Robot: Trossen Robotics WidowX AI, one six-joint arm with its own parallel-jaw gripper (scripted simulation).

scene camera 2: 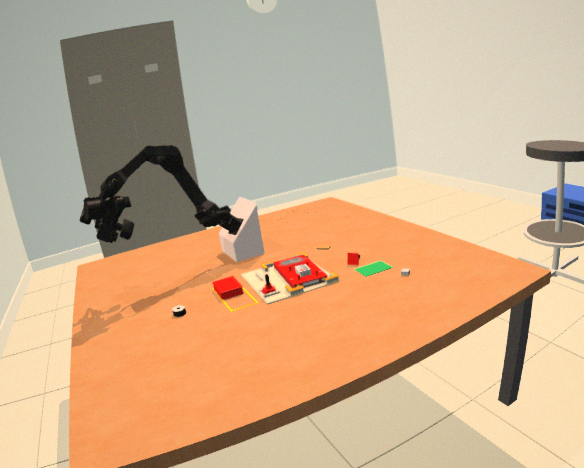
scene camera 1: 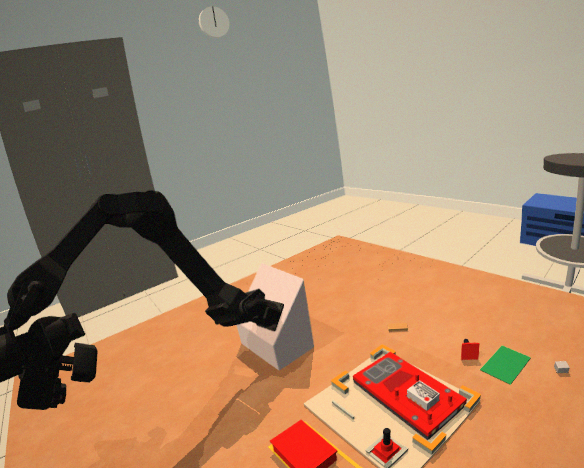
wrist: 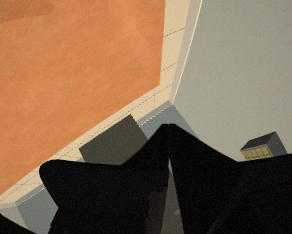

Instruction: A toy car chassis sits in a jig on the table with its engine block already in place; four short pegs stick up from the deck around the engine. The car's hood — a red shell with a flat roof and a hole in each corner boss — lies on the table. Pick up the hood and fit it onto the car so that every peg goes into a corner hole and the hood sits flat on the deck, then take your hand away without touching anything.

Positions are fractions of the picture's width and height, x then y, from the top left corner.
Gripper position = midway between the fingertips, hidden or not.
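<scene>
My gripper (scene camera 1: 0.06, 0.79) is shut and holds nothing. I can find that same gripper in scene camera 2 (scene camera 2: 0.17, 0.50), and the wrist view (wrist: 0.57, 0.56) has it too. There is also a green pad (scene camera 1: 0.87, 0.78) in the scene, but in the wrist view the pad is out of frame.
</scene>
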